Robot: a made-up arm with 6 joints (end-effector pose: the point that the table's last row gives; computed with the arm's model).
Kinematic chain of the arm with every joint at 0, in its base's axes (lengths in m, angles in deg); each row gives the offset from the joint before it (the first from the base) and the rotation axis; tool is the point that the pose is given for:
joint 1: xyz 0 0 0.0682 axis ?
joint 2: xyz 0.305 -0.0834 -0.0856 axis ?
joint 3: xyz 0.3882 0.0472 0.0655 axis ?
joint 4: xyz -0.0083 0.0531 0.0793 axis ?
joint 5: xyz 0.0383 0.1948 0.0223 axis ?
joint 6: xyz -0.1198 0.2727 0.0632 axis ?
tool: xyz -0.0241 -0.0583 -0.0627
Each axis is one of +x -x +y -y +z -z.
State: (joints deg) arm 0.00 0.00 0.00 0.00 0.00 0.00
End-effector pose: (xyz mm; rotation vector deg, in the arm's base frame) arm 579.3 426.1 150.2 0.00 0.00 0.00
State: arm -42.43 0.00 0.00 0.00 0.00 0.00
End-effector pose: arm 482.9 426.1 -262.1 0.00 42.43 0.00
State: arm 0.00 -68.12 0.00 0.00 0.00 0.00
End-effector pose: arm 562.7 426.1 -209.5 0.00 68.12 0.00
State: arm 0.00 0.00 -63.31 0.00 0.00 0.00
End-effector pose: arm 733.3 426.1 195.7 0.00 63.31 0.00
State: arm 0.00 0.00 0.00 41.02 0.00 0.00
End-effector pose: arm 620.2 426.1 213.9 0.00 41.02 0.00
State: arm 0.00 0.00 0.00 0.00 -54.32 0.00
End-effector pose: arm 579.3 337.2 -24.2 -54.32 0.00 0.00
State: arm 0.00 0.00 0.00 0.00 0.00 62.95
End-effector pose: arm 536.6 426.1 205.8 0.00 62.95 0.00
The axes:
joint 1: -y
joint 2: -y
joint 3: -y
joint 4: +y
joint 5: +x
joint 6: +y

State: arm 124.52 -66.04 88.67 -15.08 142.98 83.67
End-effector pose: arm 121.6 -7.8 534.2 -80.64 -31.42 124.41
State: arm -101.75 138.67 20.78 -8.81 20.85 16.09
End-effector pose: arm -93.7 408.6 38.9 16.18 -49.85 14.21
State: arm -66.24 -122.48 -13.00 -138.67 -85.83 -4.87
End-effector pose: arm -587.0 226.0 -325.6 -73.81 46.53 49.71
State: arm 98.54 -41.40 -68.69 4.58 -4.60 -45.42
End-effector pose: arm 153.1 425.6 845.3 -4.00 -29.27 2.38
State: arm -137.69 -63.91 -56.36 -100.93 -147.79 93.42
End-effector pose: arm -678.7 78.8 194.8 133.66 -37.09 -82.89
